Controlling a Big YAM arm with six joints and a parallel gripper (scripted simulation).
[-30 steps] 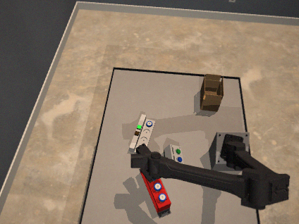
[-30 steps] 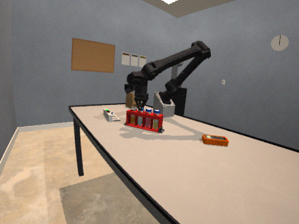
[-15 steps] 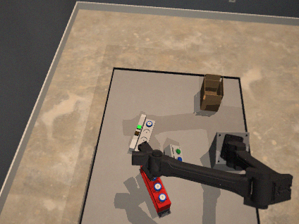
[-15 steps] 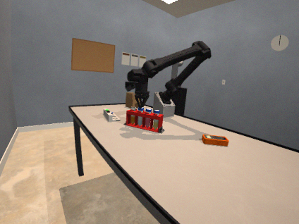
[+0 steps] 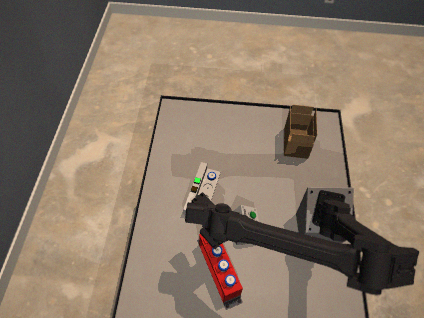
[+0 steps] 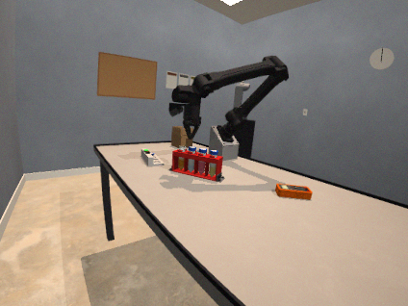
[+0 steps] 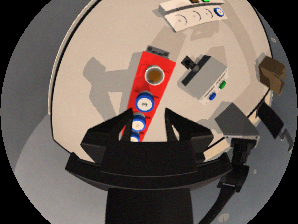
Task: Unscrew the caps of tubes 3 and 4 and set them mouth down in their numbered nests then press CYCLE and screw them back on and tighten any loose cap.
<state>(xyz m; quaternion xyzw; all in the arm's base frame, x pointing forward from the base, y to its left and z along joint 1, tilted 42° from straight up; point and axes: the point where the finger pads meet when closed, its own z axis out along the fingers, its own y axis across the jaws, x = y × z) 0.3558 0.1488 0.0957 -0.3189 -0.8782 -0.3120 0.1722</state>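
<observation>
Now: the blue tube cap 60 mm ahead of my hand, 330 mm to the right of it and 150 mm below it. Round my hand: green key: 110 mm behind, 160 mm to the right, 100 mm below; then key housing: 100 mm behind, 140 mm to the right, 110 mm below; then blue key: 120 mm behind, 120 mm to the right, 100 mm below.
</observation>
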